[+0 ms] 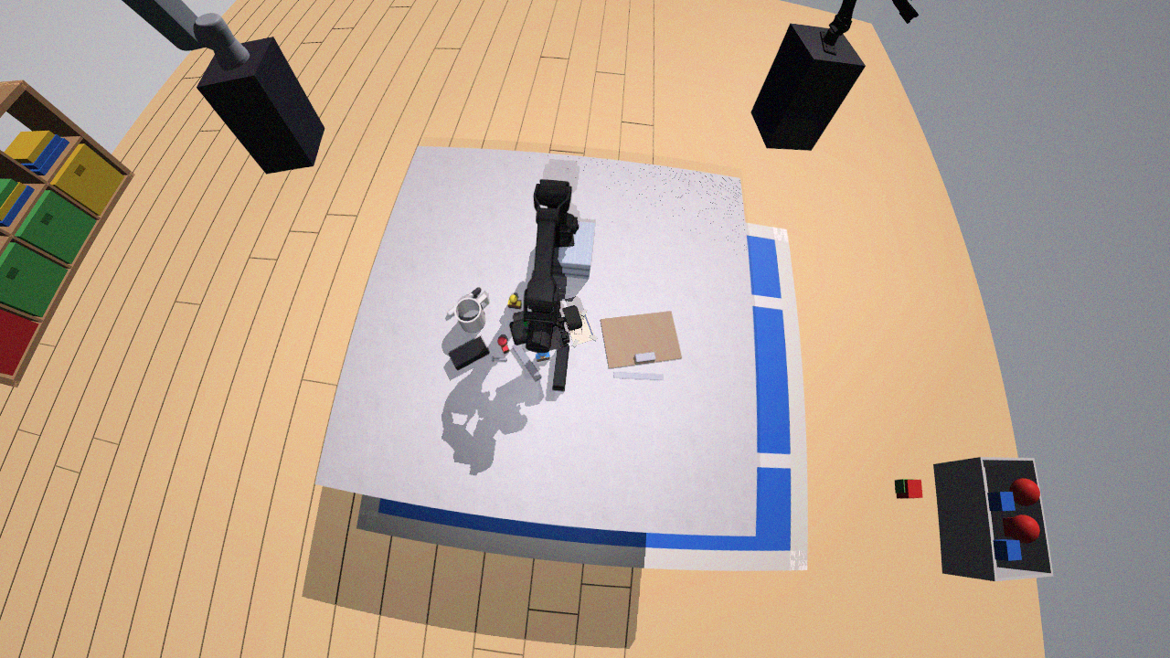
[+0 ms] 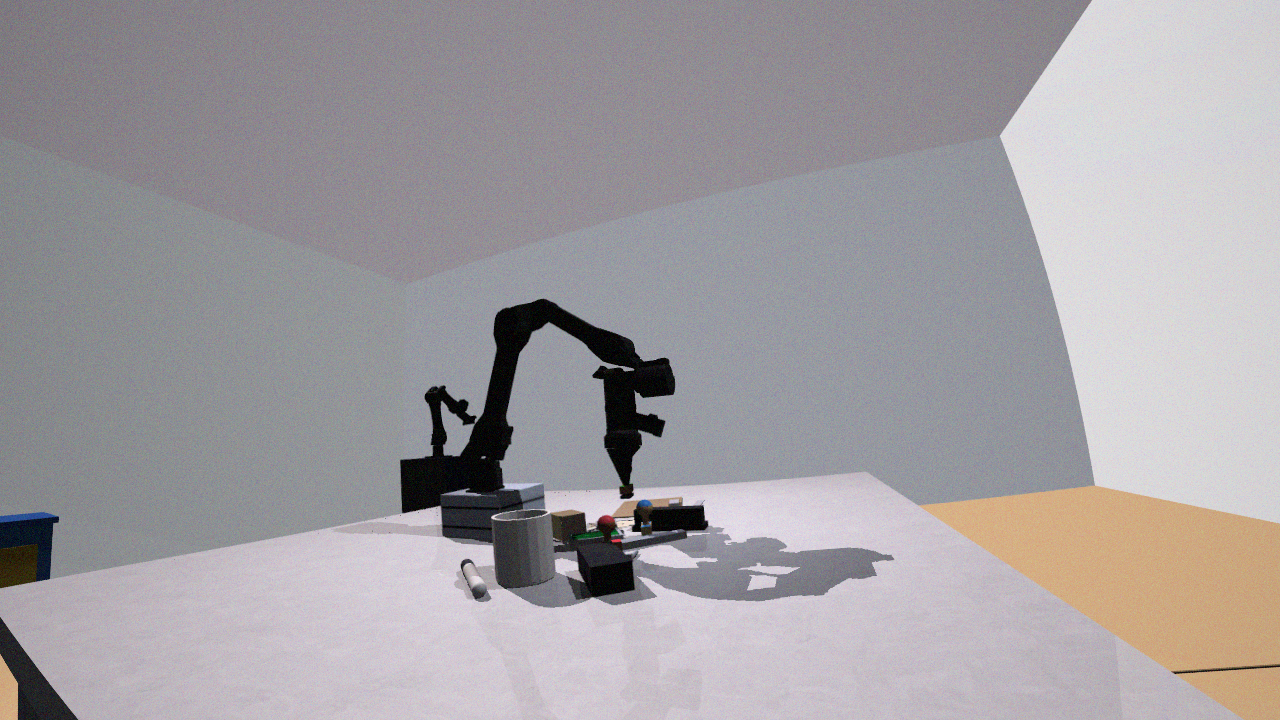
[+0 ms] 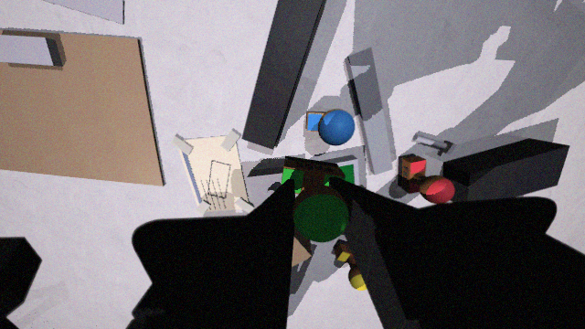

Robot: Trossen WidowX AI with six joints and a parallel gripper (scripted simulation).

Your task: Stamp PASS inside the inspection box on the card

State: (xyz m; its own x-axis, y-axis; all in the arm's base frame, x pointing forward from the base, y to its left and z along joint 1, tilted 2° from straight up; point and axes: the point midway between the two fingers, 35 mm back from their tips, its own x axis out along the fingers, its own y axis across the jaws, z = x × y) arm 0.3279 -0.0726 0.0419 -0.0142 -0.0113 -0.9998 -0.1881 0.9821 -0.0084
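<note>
Now: the green ink pad 5 cm behind my gripper tip, 5 cm to the right of it and 9 cm below it. Round my gripper tip: blue-knobbed stamp 3 cm ahead, 2 cm to the right, 7 cm below; then green-knobbed stamp right at my gripper tip; then long black bar 7 cm ahead, 3 cm to the left, 8 cm below.
</note>
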